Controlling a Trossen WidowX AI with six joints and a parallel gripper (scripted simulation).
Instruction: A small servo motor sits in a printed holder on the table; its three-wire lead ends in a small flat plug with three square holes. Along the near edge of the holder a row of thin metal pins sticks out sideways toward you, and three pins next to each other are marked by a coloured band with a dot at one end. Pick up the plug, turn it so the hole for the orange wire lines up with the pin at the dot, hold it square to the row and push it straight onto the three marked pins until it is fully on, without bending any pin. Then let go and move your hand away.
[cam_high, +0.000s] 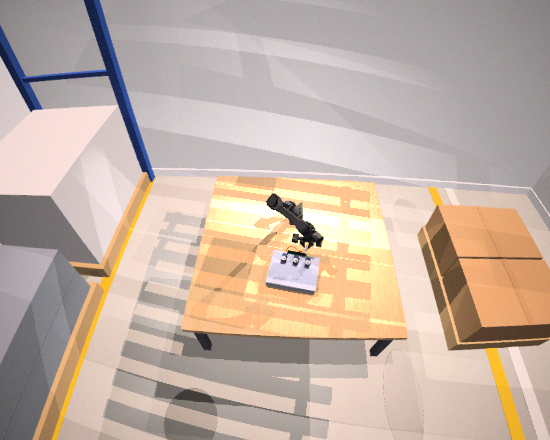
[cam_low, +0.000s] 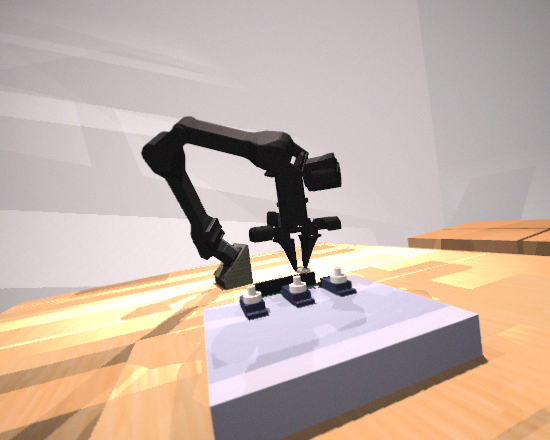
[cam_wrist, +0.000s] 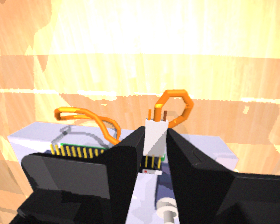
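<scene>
The black pin strip is 60 mm to the right of my gripper tip, 30 mm ahead of it and 10 mm below it. Round my gripper tip: pale grey holder (180 mm ahead, 110 mm to the right, 50 mm below).
</scene>
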